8 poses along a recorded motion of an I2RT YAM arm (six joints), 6.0 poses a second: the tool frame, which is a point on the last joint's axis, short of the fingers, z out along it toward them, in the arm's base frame.
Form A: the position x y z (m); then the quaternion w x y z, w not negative.
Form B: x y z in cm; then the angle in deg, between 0 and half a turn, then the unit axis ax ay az. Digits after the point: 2 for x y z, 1 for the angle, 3 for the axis.
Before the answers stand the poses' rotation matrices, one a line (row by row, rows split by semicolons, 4 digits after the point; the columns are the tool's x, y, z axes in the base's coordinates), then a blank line. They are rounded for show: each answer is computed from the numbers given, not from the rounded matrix.
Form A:
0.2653 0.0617 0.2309 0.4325 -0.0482 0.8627 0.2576
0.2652 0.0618 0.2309 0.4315 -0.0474 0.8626 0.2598
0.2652 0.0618 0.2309 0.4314 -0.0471 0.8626 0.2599
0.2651 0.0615 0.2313 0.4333 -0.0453 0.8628 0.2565
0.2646 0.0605 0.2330 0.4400 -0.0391 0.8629 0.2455
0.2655 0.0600 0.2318 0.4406 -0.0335 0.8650 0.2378
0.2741 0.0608 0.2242 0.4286 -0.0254 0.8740 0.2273
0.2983 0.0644 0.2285 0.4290 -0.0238 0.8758 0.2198
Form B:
-0.6212 -0.3060 0.7214; 0.1397 0.8626 0.4862; -0.7711 0.4028 -0.4932
-0.6231 -0.3060 0.7198; 0.1424 0.8605 0.4891; -0.7690 0.4073 -0.4926
-0.6233 -0.3055 0.7198; 0.1430 0.8605 0.4890; -0.7688 0.4078 -0.4927
-0.6204 -0.3004 0.7245; 0.1441 0.8643 0.4819; -0.7709 0.4034 -0.4929
-0.6097 -0.2835 0.7402; 0.1486 0.8764 0.4581; -0.7786 0.3893 -0.4923
-0.6095 -0.2675 0.7463; 0.1516 0.8847 0.4409; -0.7782 0.3819 -0.4987
-0.6313 -0.2393 0.7377; 0.1505 0.8954 0.4191; -0.7608 0.3756 -0.5292
-0.6308 -0.2303 0.7410; 0.1469 0.9022 0.4054; -0.7619 0.3646 -0.5353

26.53 6.17 23.09 128.7 -0.053 0.957 0.286
26.52 6.18 23.09 128.9 -0.053 0.956 0.288
26.52 6.18 23.09 128.9 -0.052 0.956 0.288
26.51 6.15 23.13 128.6 -0.050 0.957 0.285
26.46 6.05 23.30 127.8 -0.044 0.961 0.273
26.55 6.00 23.18 127.7 -0.037 0.964 0.265
27.41 6.08 22.42 129.2 -0.028 0.967 0.252
29.83 6.44 22.85 129.2 -0.026 0.970 0.243

